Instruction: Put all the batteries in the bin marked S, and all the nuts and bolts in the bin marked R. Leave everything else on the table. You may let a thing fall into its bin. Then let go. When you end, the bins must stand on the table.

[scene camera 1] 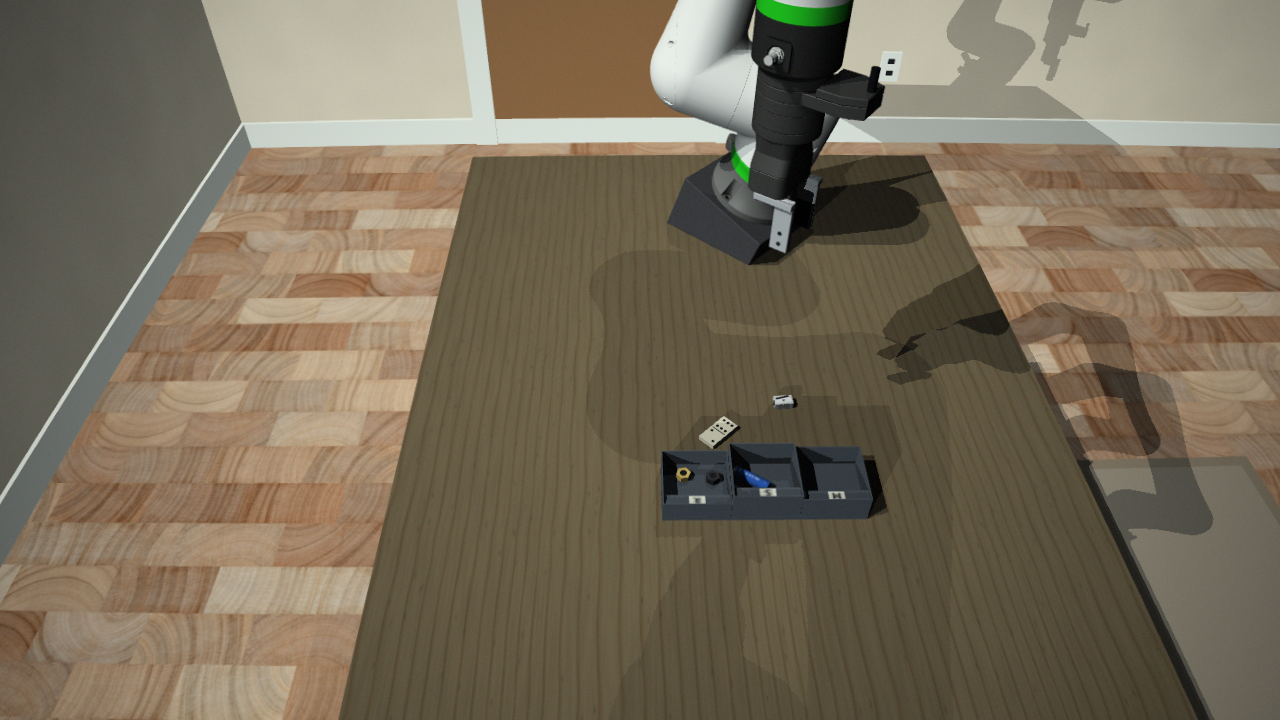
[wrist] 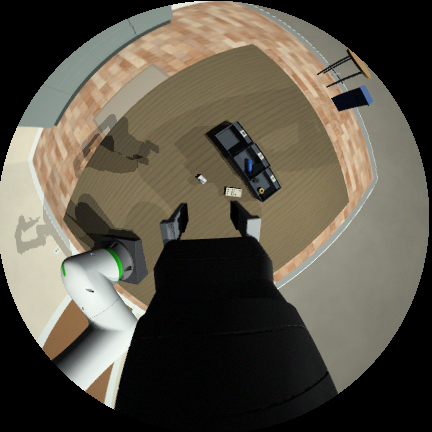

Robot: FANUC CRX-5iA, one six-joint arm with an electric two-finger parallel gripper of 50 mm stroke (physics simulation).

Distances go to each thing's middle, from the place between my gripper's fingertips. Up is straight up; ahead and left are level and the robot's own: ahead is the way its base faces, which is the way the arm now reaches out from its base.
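Scene:
The three joined dark bins [scene camera 1: 807,482] sit 15 cm ahead of my hand and 26 cm below it.

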